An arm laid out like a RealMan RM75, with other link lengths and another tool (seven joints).
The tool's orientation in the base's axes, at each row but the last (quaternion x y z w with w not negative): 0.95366 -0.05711 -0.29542 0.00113; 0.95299 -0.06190 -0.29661 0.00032; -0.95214 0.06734 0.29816 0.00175; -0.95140 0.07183 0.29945 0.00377; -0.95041 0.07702 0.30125 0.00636; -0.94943 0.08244 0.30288 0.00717; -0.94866 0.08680 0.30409 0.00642; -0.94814 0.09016 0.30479 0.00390; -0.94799 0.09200 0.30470 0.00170
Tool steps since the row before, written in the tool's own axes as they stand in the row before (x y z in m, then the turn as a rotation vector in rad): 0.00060 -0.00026 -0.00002 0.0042 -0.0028 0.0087; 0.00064 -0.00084 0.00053 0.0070 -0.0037 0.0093; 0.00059 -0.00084 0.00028 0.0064 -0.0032 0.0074; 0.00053 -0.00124 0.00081 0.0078 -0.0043 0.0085; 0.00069 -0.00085 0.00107 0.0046 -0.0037 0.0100; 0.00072 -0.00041 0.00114 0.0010 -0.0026 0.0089; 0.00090 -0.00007 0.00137 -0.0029 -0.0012 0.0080; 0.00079 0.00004 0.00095 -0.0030 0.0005 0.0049; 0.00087 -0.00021 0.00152 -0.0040 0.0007 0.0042
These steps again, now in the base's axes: 0.00053 0.00019 -0.00033 -0.0012 0.0026 -0.0096; 0.00032 0.00078 -0.00083 0.0009 0.0032 -0.0118; 0.00043 0.00077 -0.00060 0.0014 0.0027 -0.0098; 0.00014 0.00120 -0.00101 0.0021 0.0036 -0.0116; 0.00007 0.00080 -0.00130 -0.0015 0.0036 -0.0109; -0.00001 0.00037 -0.00136 -0.0039 0.0030 -0.0079; -0.00006 0.00001 -0.00164 -0.0067 0.0022 -0.0049; 0.00008 -0.00011 -0.00123 -0.0053 0.0003 -0.0022; -0.00015 0.00015 -0.00175 -0.0057 0.0003 -0.0011
